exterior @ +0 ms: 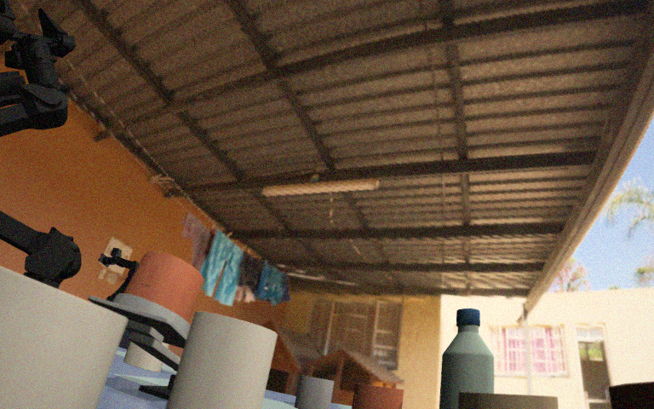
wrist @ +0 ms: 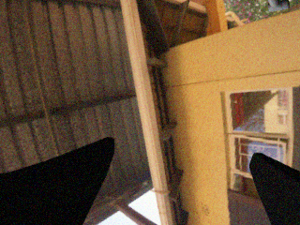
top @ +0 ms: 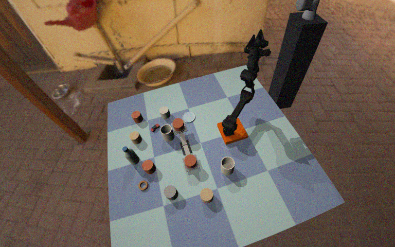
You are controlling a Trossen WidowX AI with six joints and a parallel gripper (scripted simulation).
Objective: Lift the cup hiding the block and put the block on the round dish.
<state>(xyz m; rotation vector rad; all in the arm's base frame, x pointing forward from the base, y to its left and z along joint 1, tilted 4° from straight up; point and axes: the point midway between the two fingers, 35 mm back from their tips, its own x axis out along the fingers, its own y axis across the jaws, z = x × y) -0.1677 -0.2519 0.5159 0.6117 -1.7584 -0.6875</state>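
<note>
The pale grey block is 52 cm below my gripper tip, 49 cm ahead of it and 45 cm to the left of it. The rest, counted from my gripper tip: grey balance (52 cm below, 51 cm ahead, 32 cm to the left); then pale round dish (56 cm below, 47 cm ahead, 7 cm to the left); then small toy (72 cm ahead, 55 cm below, 12 cm to the left).
</note>
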